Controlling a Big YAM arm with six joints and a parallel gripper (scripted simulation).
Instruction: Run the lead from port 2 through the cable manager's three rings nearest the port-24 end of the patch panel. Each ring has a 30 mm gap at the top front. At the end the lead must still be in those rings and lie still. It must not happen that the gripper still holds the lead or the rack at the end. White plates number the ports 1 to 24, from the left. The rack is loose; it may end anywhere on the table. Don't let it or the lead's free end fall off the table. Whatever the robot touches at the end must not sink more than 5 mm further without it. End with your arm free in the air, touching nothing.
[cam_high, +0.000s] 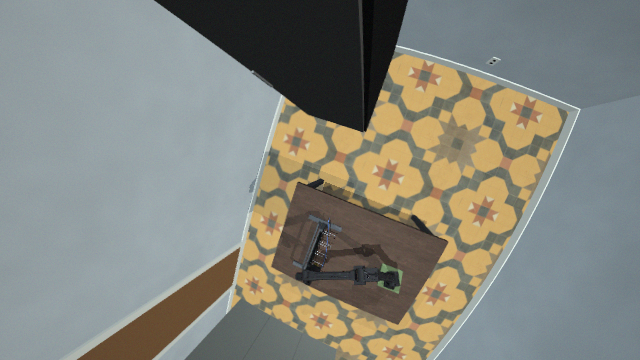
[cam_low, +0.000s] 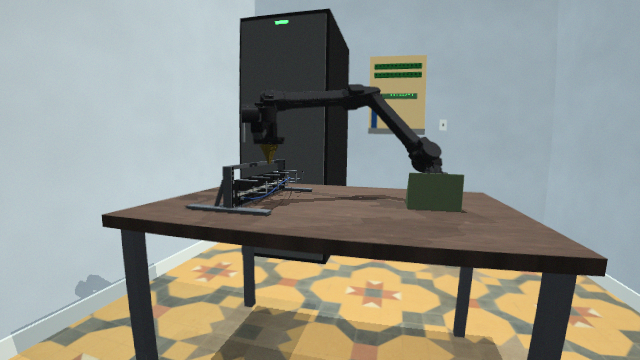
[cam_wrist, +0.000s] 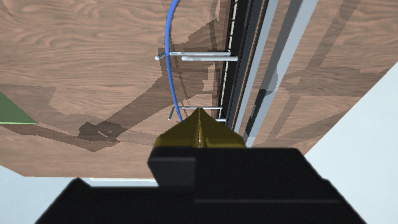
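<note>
Right now the rack is 80 mm below my hand, 60 mm ahead of it and 50 mm to the right of it.
</note>
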